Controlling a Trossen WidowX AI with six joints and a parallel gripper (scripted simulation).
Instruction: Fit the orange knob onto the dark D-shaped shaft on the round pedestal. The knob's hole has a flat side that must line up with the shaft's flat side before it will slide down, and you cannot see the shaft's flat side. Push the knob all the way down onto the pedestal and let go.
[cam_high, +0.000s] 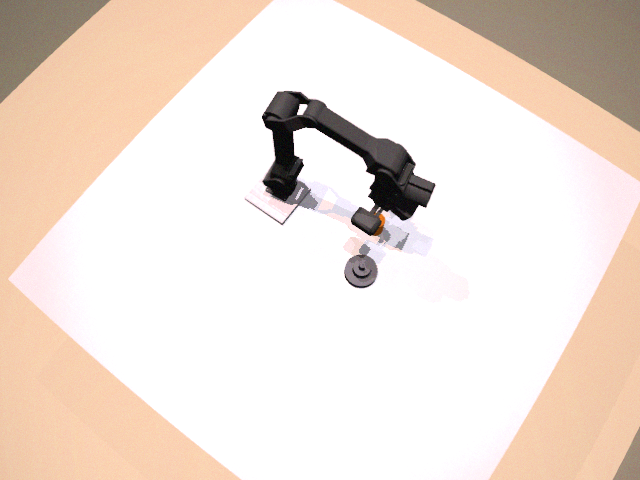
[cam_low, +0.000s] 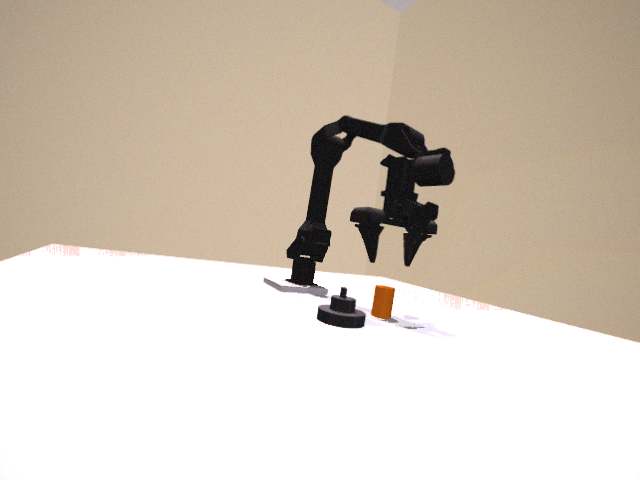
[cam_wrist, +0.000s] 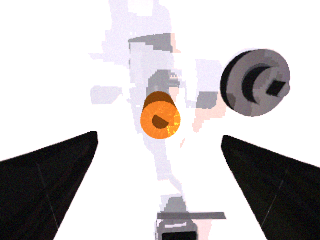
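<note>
The orange knob lies 8 cm below my gripper tip. Also, from my gripper tip: pedestal: 2 cm ahead, 13 cm to the right, 8 cm below.
</note>
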